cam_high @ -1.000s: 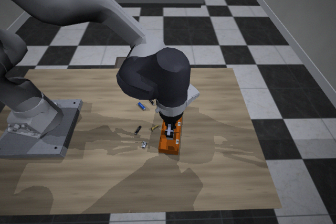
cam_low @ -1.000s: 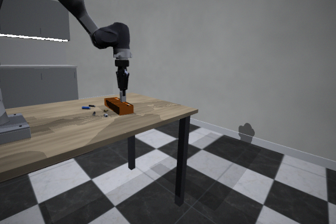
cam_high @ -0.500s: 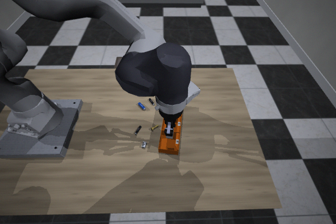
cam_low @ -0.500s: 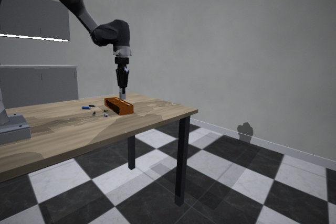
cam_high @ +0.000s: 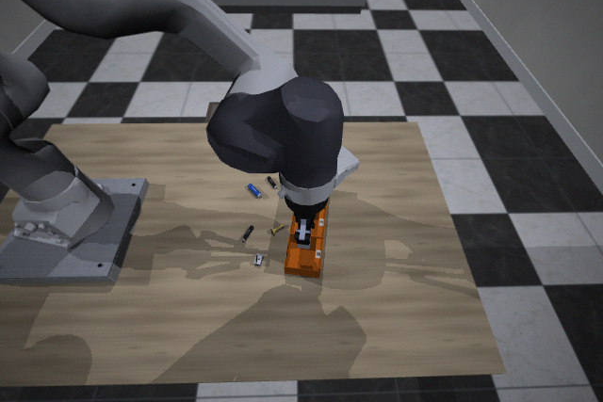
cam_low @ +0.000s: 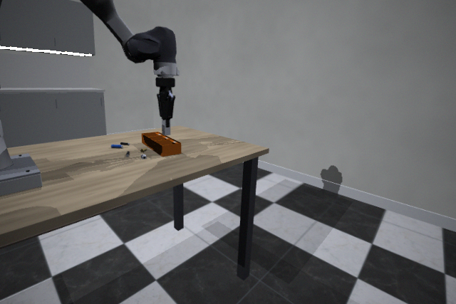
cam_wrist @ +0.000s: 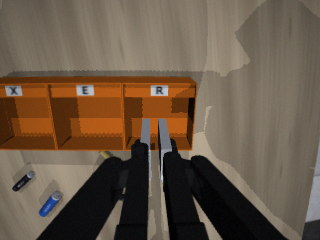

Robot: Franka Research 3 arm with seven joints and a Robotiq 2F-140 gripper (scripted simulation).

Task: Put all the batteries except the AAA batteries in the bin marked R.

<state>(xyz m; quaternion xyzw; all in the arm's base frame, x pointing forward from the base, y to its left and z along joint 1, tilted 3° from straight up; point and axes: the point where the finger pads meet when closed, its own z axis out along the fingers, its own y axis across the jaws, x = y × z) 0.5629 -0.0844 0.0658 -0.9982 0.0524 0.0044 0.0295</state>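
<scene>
The orange three-compartment bin row is 90 mm below my hand, 80 mm to the left of it and 10 mm ahead of it. From my hand the other things lie so: thin black battery: 140 mm behind, 100 mm below, 60 mm to the left; grey block: 110 mm behind, 100 mm below, 20 mm to the right; yellow screw: 100 mm below, 70 mm to the left, 70 mm behind.
</scene>
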